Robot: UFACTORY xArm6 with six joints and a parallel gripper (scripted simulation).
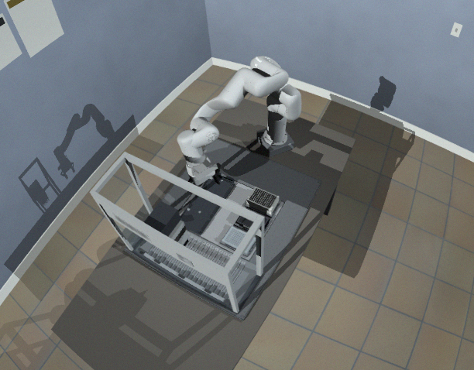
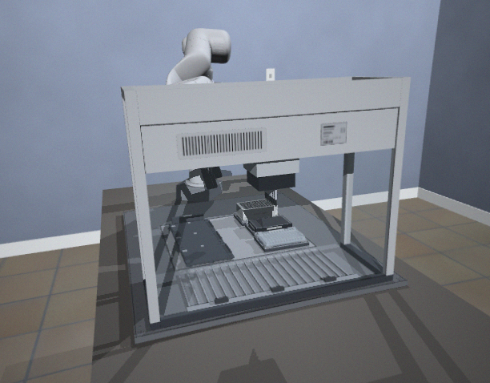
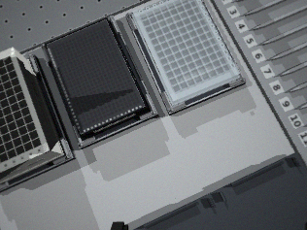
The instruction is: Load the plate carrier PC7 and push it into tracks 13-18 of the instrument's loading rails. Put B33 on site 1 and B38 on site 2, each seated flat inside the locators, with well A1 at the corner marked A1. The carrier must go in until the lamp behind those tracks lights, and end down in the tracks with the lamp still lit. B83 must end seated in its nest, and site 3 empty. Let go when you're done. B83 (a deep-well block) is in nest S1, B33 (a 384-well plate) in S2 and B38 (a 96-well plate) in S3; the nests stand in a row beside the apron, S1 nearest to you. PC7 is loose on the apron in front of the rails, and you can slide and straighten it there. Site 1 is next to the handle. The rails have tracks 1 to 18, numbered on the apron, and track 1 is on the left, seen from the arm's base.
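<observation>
Right now the nest S3 is 190 mm below my hand, 170 mm to the left of it and 110 mm ahead of it. The rest, counted from my hand: frame post: 330 mm ahead, 290 mm to the right, 50 mm above; then plate carrier PC7: 180 mm below, 50 mm to the right, 30 mm behind; then dark 384-well plate B33: 190 mm to the left, 180 mm below.
</observation>
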